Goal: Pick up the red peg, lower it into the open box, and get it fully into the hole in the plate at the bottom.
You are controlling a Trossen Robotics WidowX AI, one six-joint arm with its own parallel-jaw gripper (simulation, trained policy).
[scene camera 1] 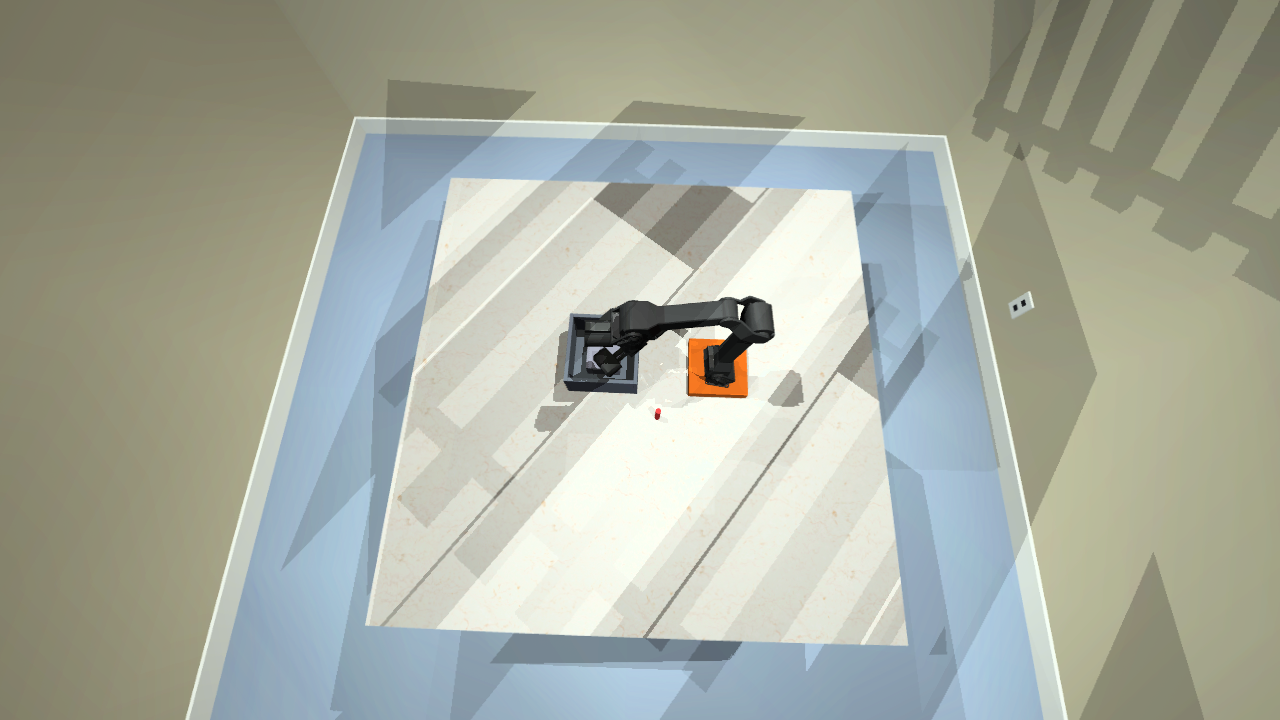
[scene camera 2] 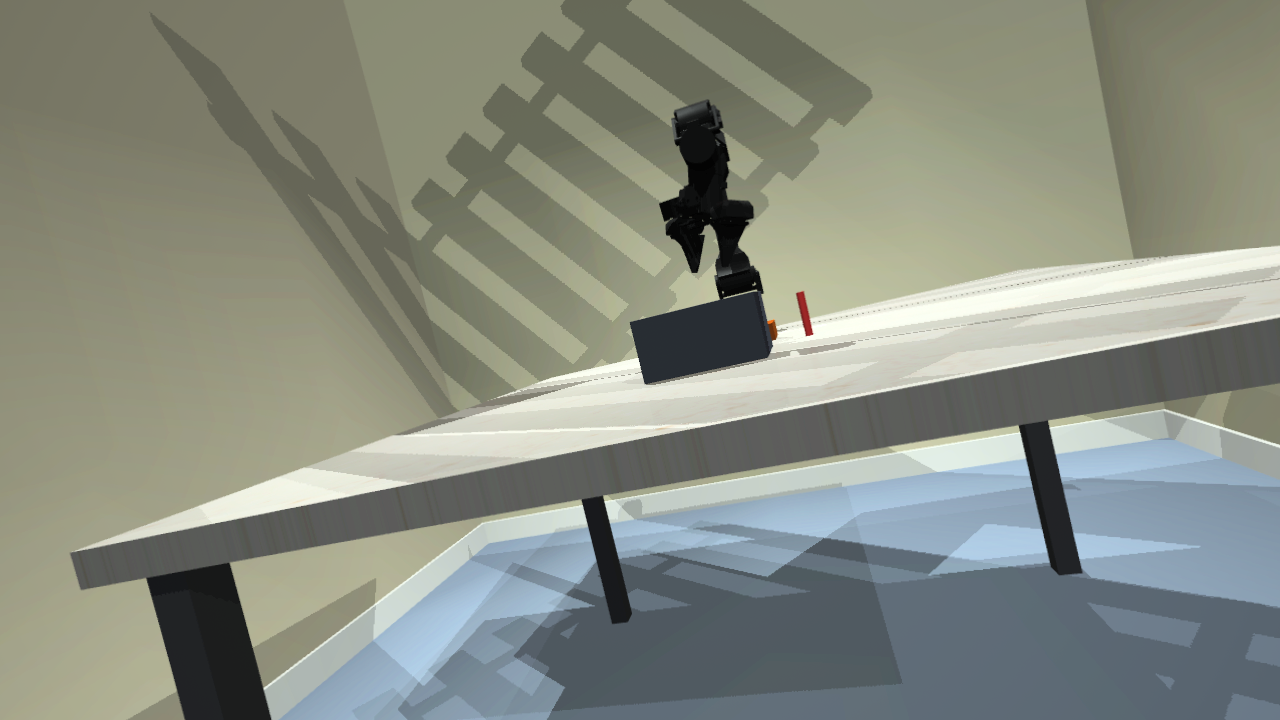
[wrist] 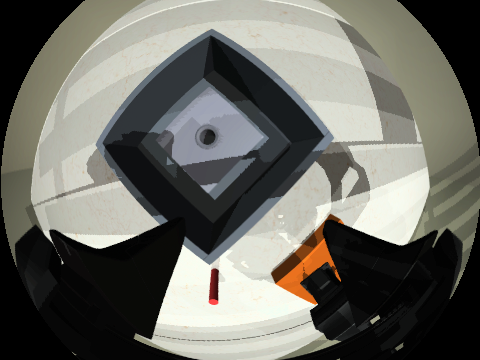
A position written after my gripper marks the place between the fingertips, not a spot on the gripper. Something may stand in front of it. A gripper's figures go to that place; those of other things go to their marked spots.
Scene:
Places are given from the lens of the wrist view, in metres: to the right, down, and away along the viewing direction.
my gripper (wrist: 258, 228): 0.01, 0.03, 0.10
dark box (wrist: 294, 137): 0.07, -0.06, 0.22
light grey plate (wrist: 209, 114): -0.04, -0.08, 0.17
The marked spots on the light grey plate and the dark box are 0.12 m apart.

